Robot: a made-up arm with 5 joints.
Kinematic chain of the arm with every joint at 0, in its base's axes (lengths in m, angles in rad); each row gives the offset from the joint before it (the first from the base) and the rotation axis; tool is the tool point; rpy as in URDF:
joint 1: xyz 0 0 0.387 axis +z
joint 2: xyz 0 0 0 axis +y
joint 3: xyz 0.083 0 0.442 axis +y
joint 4: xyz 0.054 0 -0.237 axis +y
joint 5: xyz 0.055 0 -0.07 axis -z
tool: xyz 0 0 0 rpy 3.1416 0 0
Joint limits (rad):
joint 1: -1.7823..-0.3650
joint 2: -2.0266..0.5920
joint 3: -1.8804..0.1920
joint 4: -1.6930..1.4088
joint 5: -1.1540..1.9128
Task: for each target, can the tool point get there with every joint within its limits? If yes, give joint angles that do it. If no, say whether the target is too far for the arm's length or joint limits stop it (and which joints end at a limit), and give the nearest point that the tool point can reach.
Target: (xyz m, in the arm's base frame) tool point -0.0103 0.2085 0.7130
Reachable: yes | joints -1.5213 -1.5535 -0.5240 0.2081 -0.8231
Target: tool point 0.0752 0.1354 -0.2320
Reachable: no: joint limits stop it (at a limit: joint 1, joint 2, joint 3, joint 4) | nearest point 0.0293 0.1366 0.3399 | short by 0.574 m
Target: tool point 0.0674 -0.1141 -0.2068
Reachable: no: joint limits stop it (at a limit: joint 2) | nearest point 0.1273 -0.2155 0.3818 | short by 0.600 m
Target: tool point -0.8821 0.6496 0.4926
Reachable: no: too far | nearest point -0.5817 0.4283 0.4566 | short by 0.375 m
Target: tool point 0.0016 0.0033 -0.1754
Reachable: no: joint limits stop it (at a limit: joint 1, joint 2, joint 3, joint 4) | nearest point 0.0293 0.1366 0.3399 | short by 0.533 m
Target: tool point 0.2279 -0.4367 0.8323
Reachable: yes | joints -1.0898 0.3179 -1.5379 -0.8581 0.9820
